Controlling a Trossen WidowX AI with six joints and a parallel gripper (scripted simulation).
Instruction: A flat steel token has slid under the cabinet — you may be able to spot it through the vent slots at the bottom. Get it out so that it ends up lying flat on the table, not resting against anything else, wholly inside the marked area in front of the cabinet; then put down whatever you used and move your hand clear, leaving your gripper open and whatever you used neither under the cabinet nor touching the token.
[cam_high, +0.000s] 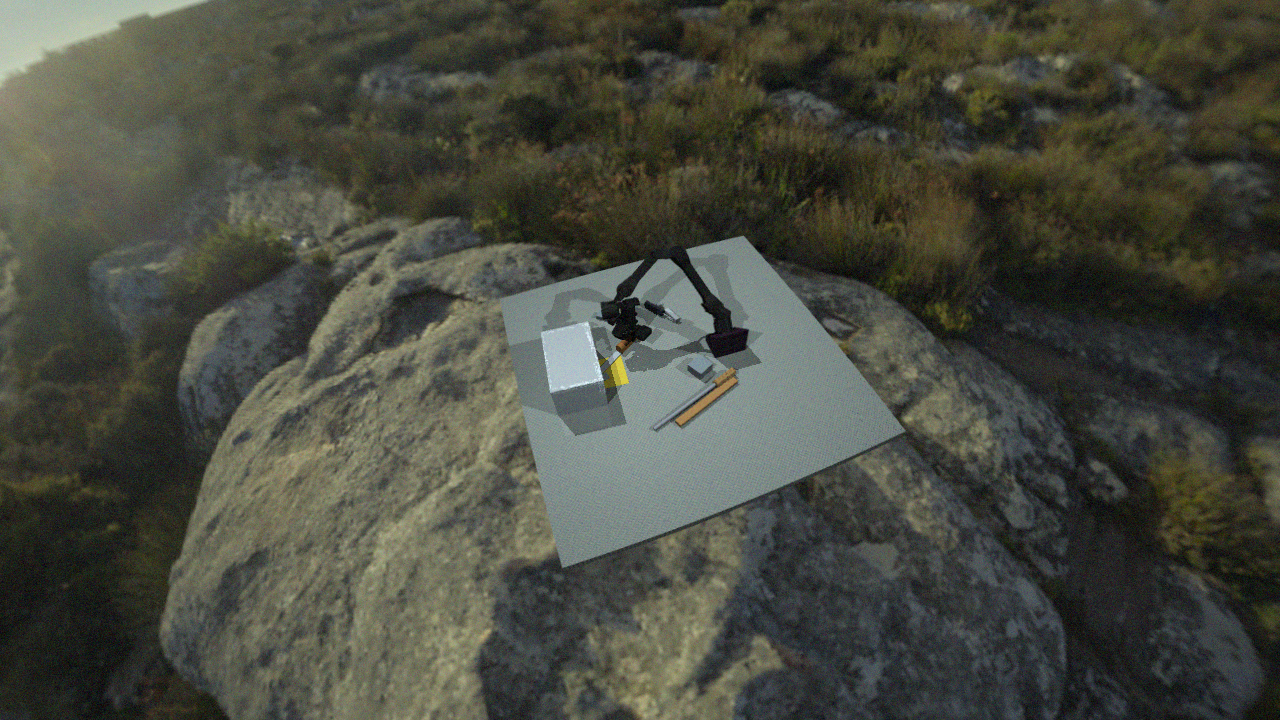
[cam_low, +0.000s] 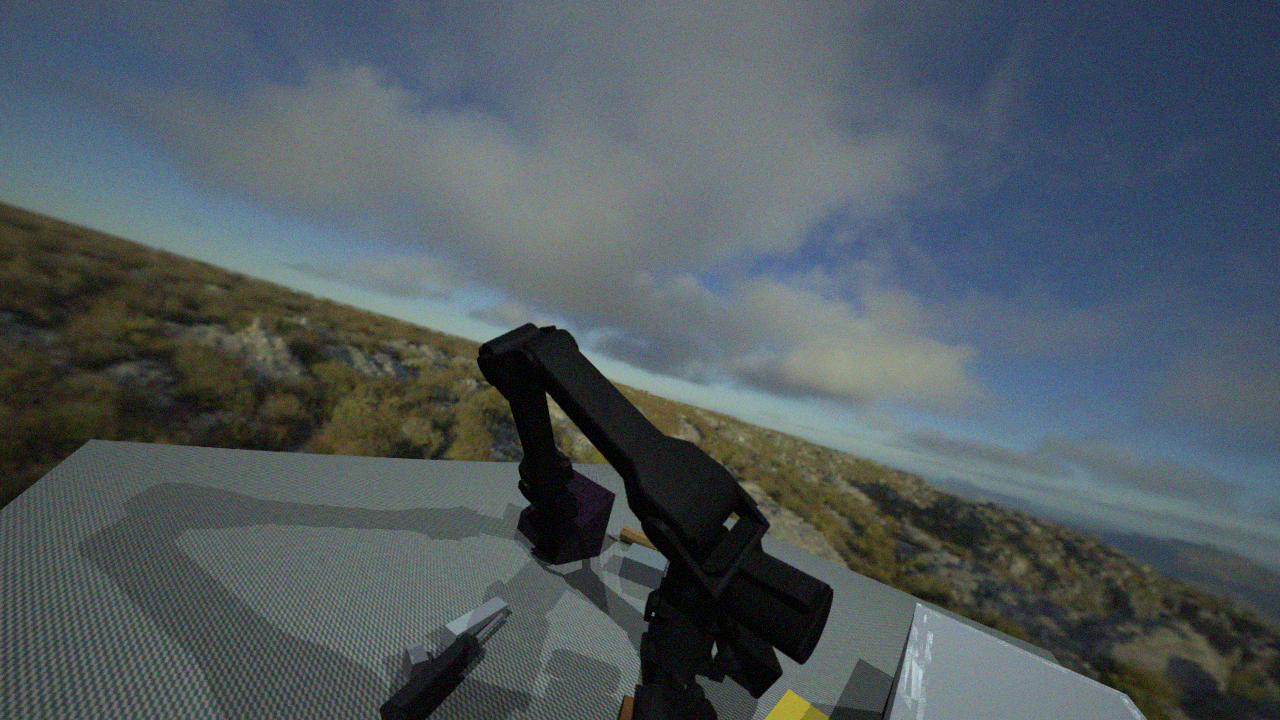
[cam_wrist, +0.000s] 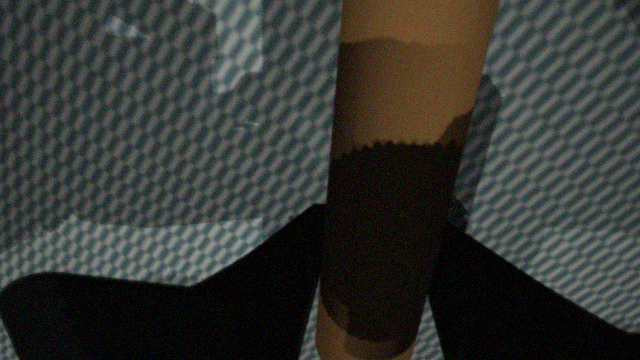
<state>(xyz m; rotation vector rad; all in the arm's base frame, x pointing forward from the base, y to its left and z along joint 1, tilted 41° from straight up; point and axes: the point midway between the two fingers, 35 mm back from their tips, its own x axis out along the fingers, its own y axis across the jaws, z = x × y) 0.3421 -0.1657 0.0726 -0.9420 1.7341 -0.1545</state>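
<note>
The small grey cube is 19 cm behind my gripper tip and 13 cm to the right of it. The rest, counted from my gripper tip: grey bar (22 cm behind, 5 cm to the right); then grey block (19 cm behind, 26 cm to the left, 1 cm above); then wooden stick (14 cm behind, 41 cm to the left).
</note>
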